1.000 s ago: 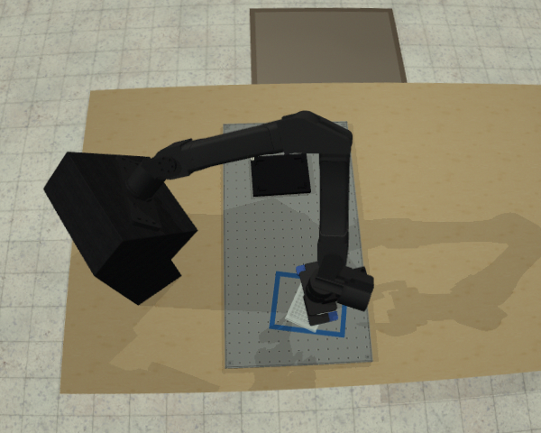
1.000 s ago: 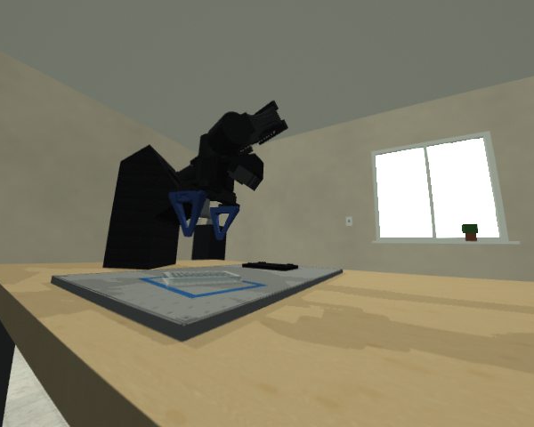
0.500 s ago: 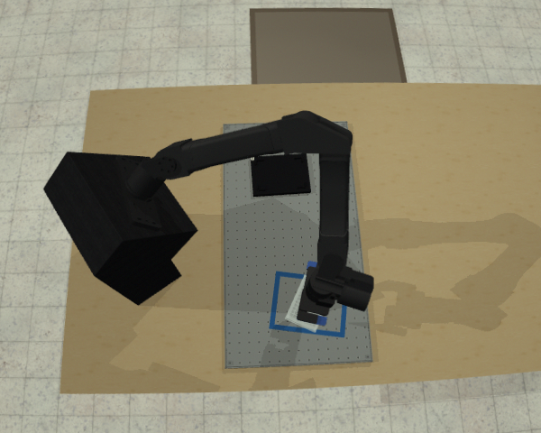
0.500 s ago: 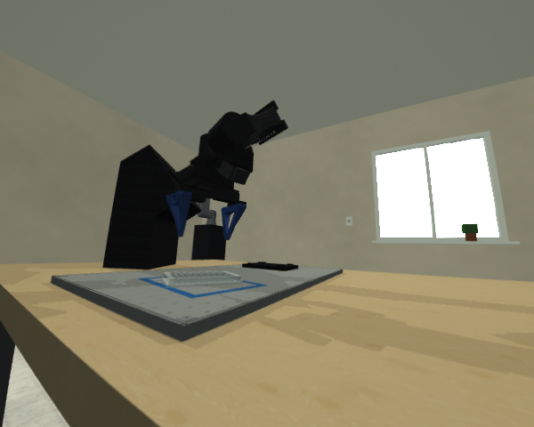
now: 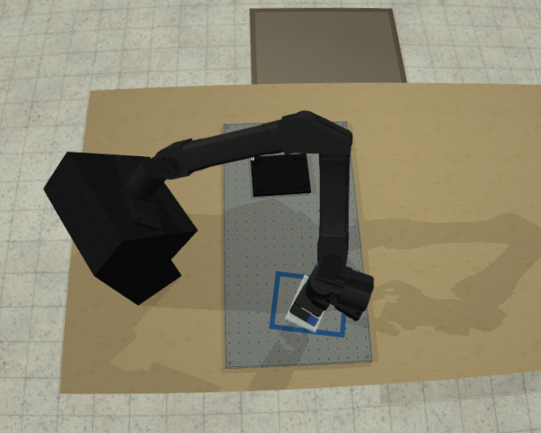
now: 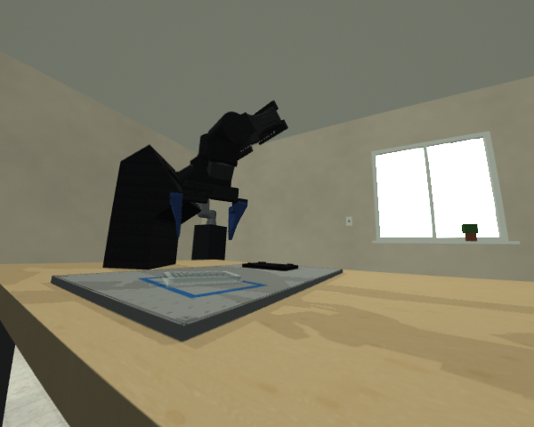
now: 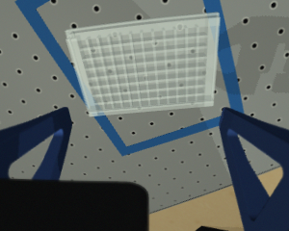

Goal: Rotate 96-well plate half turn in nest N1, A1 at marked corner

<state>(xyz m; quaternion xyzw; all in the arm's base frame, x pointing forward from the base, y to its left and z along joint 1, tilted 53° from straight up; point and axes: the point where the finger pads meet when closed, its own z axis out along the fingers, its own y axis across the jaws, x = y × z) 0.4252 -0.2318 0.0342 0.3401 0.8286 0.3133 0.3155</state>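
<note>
My hand is 8 cm above the clear 96-well plate. Round my hand: black plate nest N1: 6 cm behind, 37 cm to the left, 8 cm below; white A1 label: 14 cm behind, 42 cm to the left, 8 cm below.
</note>
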